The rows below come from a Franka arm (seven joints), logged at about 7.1 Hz.
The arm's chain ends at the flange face. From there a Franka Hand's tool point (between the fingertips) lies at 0.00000 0.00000 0.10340 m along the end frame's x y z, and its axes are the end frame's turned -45 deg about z.
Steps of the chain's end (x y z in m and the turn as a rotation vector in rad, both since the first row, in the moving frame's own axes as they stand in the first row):
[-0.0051, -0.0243, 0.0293, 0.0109, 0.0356, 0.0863]
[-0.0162, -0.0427, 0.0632, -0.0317, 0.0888, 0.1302]
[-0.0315, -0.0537, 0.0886, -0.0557, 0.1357, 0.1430]
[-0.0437, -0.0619, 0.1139, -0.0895, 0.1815, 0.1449]
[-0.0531, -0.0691, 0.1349, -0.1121, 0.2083, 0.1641]
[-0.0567, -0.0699, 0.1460, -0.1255, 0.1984, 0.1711]
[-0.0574, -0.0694, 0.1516, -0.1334, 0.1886, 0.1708]
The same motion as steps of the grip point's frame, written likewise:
[0.0169, -0.0188, 0.0292, -0.0175, 0.0329, 0.0863]
[0.0223, -0.0326, 0.0627, -0.0852, 0.0404, 0.1302]
[0.0205, -0.0459, 0.0875, -0.1353, 0.0566, 0.1430]
[0.0181, -0.0546, 0.1118, -0.1916, 0.0651, 0.1449]
[0.0163, -0.0627, 0.1320, -0.2266, 0.0680, 0.1641]
[0.0126, -0.0657, 0.1432, -0.2290, 0.0515, 0.1711]
[0.0105, -0.0661, 0.1489, -0.2277, 0.0390, 0.1708]

